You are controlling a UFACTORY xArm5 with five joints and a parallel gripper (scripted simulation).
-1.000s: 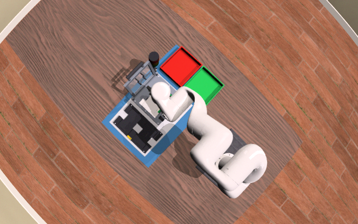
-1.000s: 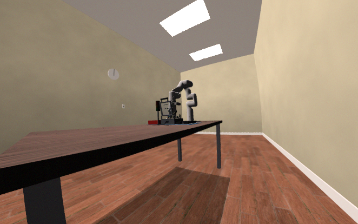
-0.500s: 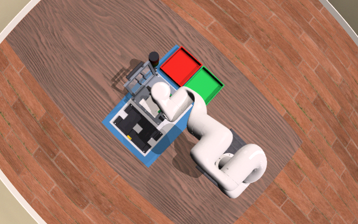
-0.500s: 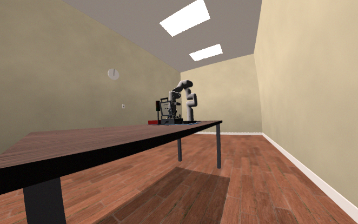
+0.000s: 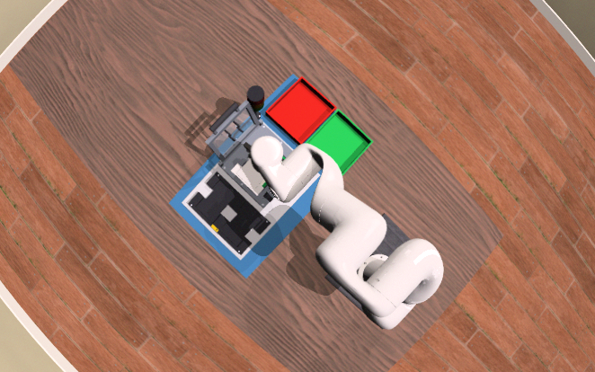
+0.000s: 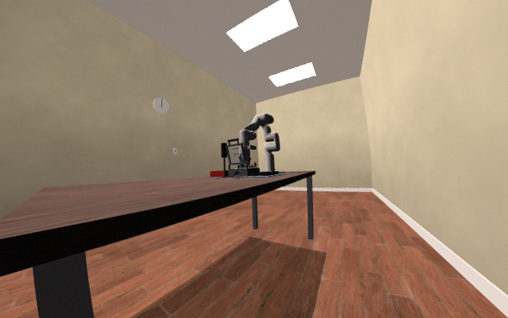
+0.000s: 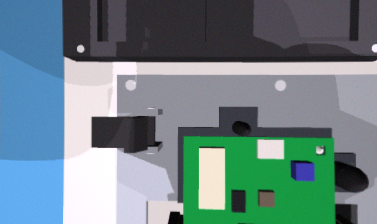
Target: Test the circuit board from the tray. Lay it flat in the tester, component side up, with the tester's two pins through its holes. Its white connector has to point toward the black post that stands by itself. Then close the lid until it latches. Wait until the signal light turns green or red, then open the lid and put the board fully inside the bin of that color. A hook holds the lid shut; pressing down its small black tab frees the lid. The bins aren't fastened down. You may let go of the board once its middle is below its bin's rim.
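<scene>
The green circuit board is right at my hand. Also, from my hand: green bin: 11 cm behind, 20 cm to the right, 7 cm below; tester lid: 12 cm ahead, 10 cm above; red bin: 4 cm ahead, 20 cm to the right, 7 cm below.
</scene>
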